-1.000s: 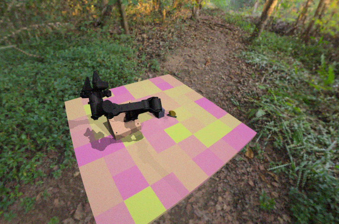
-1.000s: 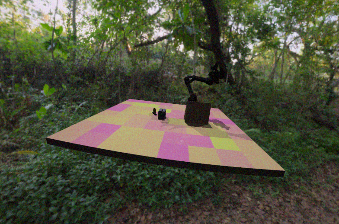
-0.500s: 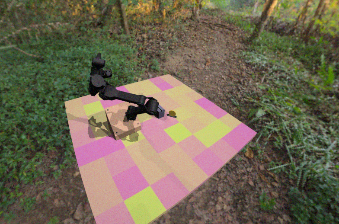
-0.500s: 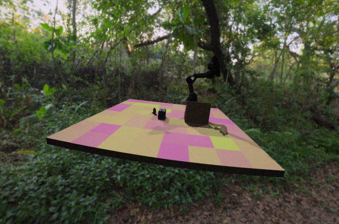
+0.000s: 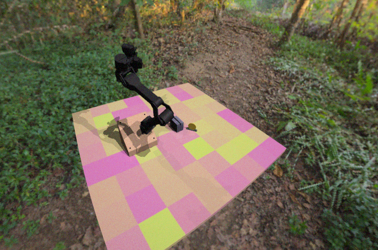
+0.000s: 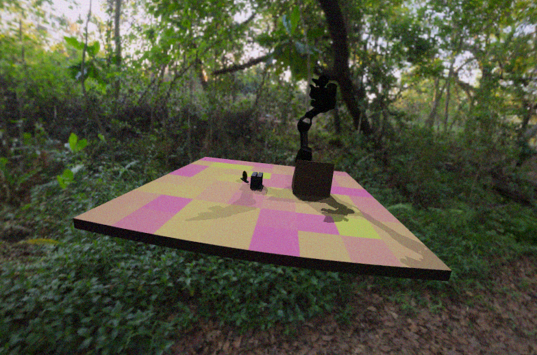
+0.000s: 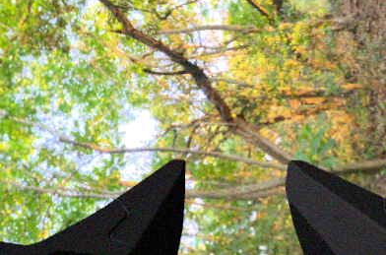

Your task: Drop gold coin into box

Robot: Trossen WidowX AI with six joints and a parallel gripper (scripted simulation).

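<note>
The gold coin is 340 mm ahead of my gripper tip, 160 mm to the right of it and 580 mm below it.
</note>
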